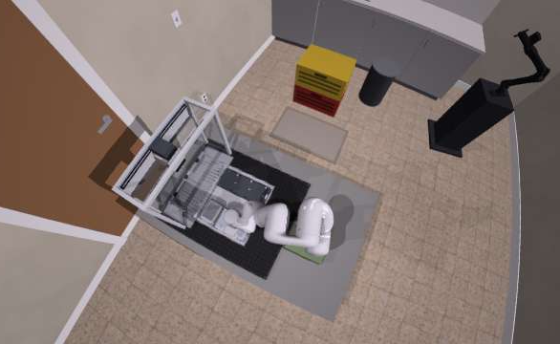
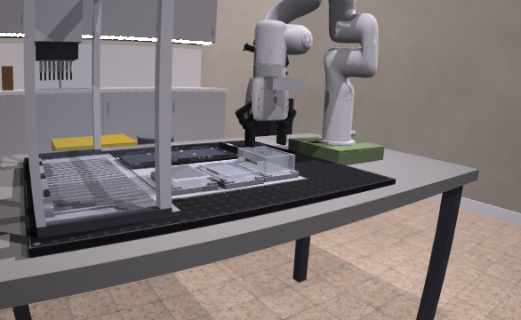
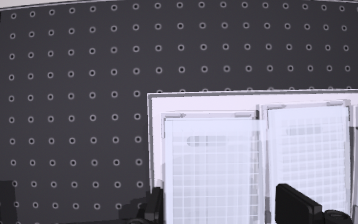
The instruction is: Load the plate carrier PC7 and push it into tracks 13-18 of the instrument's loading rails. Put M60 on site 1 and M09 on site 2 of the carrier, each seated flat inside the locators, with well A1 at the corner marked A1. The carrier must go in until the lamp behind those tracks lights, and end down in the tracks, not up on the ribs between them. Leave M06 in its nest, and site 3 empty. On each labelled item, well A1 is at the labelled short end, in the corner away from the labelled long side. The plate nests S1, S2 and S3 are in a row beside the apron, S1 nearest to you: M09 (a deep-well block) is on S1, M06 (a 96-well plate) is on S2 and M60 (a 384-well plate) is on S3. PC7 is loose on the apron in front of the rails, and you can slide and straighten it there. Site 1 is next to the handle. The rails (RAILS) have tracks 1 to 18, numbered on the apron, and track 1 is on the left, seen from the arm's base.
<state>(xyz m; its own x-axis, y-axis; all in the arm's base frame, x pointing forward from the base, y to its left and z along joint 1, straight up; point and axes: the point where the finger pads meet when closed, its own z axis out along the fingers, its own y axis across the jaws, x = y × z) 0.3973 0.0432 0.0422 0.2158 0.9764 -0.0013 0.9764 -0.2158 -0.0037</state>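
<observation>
Right now my hand is 5 cm above the deep-well block M09. Also, from my hand: plate carrier PC7: 7 cm ahead, 25 cm to the right, 6 cm below; plate nest S1: 7 cm below; frame post: 35 cm ahead, 10 cm to the left, 17 cm above.
</observation>
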